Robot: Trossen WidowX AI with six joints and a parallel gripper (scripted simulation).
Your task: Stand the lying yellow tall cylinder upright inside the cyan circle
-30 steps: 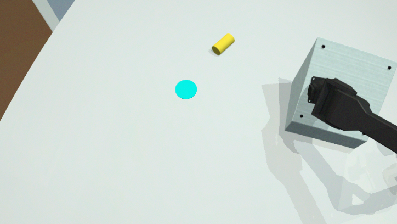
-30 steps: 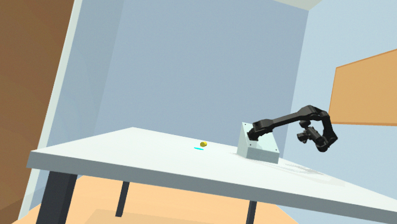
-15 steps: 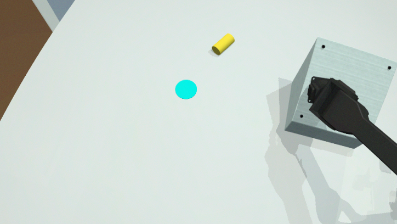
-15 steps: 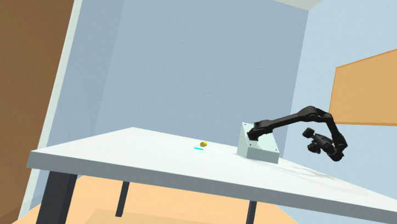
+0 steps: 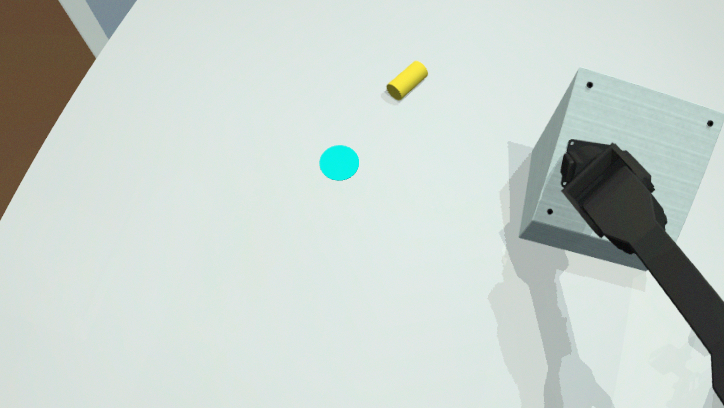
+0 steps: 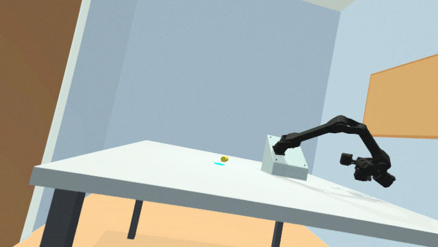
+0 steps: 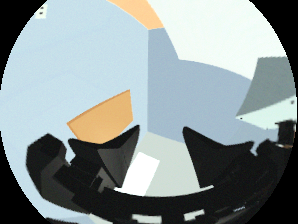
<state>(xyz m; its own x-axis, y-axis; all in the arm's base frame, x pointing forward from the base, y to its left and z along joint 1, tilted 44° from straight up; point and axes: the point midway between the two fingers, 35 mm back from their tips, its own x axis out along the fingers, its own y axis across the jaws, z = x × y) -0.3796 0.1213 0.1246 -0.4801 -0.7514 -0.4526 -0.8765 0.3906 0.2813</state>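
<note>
Right now the yellow tall cylinder is 65 cm ahead of my gripper tip, 32 cm to the right of it and 17 cm below it. Also, from my gripper tip: cyan circle (73 cm ahead, 15 cm to the right, 18 cm below).
</note>
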